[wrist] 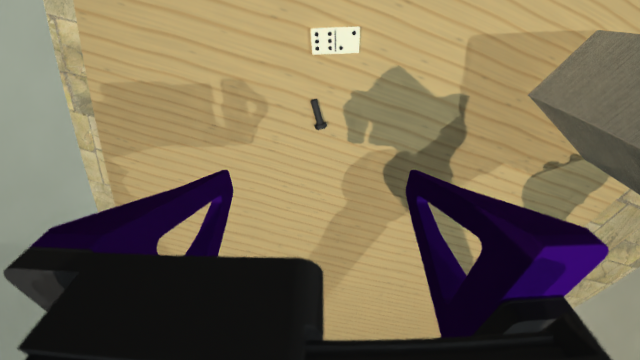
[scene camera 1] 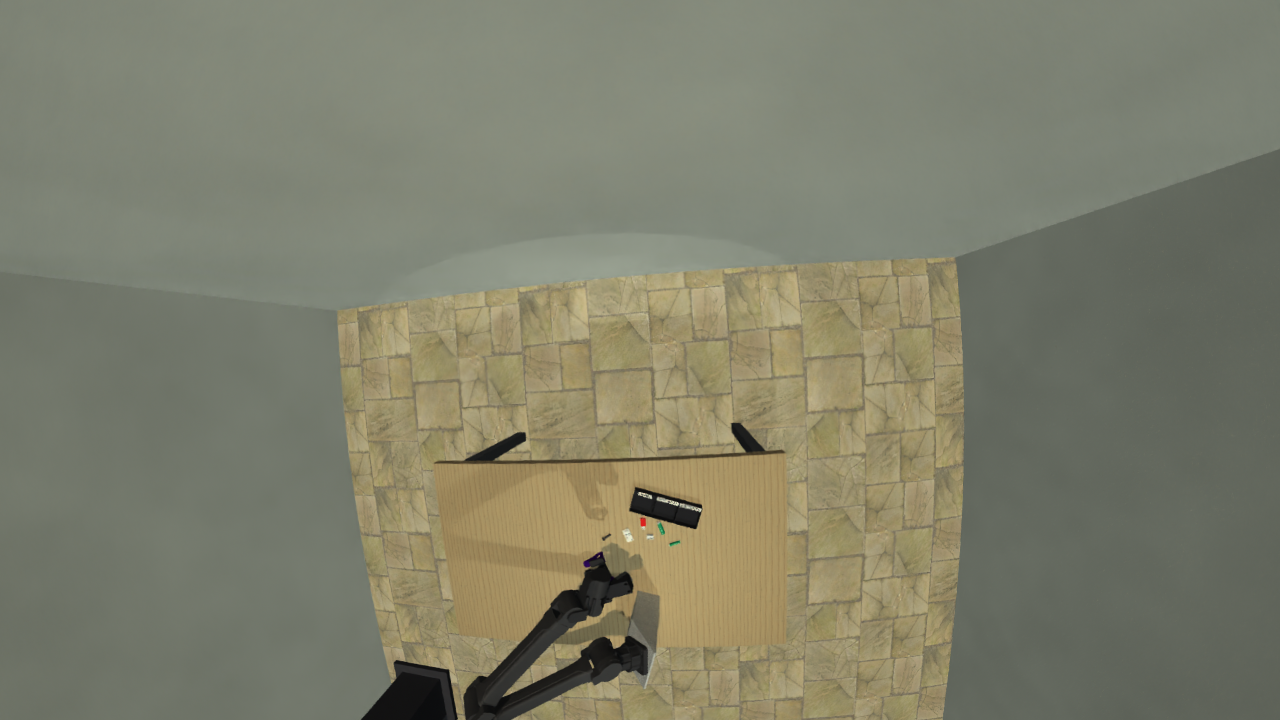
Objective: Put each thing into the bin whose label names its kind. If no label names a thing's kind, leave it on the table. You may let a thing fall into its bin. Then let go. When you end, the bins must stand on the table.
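Places are measured from the arm's base along level axes (x back, y right, z up), in metres.
Pixels of known places: gripper, fingertip midpoint: (wrist: 319, 180) (scene camera 1: 605, 564); arm's base, origin of the base link: (scene camera 1: 637, 654).
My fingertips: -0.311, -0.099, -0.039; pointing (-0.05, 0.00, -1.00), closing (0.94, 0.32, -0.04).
Observation:
Ahead of a thing's pixels: the offset from my fingertips to its top centre, as dx, dy, dz. Level surfaces: height alone.
My gripper (scene camera 1: 594, 560) (wrist: 319, 180) is open and empty, with purple fingers, above the table on the near side of the small things. A black bolt @[+0.000, -0.032, -0.176] (scene camera 1: 605, 537) (wrist: 318, 114) lies on the table beyond the fingertips. A white domino @[-0.009, +0.051, -0.182] (scene camera 1: 627, 535) (wrist: 335, 40) lies beyond the bolt. In the scene view, a red USB stick @[-0.056, +0.109, -0.181] (scene camera 1: 642, 522), a small pale thing @[-0.005, +0.134, -0.178] (scene camera 1: 649, 537) and two green cylinders, one @[-0.042, +0.175, -0.175] (scene camera 1: 661, 529) nearer the bins and one @[+0.022, +0.224, -0.179] (scene camera 1: 674, 542) farther right, lie near the joined black bins @[-0.124, +0.194, -0.157] (scene camera 1: 665, 513). The bins stand on the table; their white labels are too small to read surely.
A grey slab (scene camera 1: 645, 613) (wrist: 595, 90) stands at the table's near edge, beside the dark lower arm part (scene camera 1: 604, 660). The wooden table @[dz -0.189] (scene camera 1: 733, 582) (wrist: 200, 30) carries broad arm shadows. The bins stand toward its far edge.

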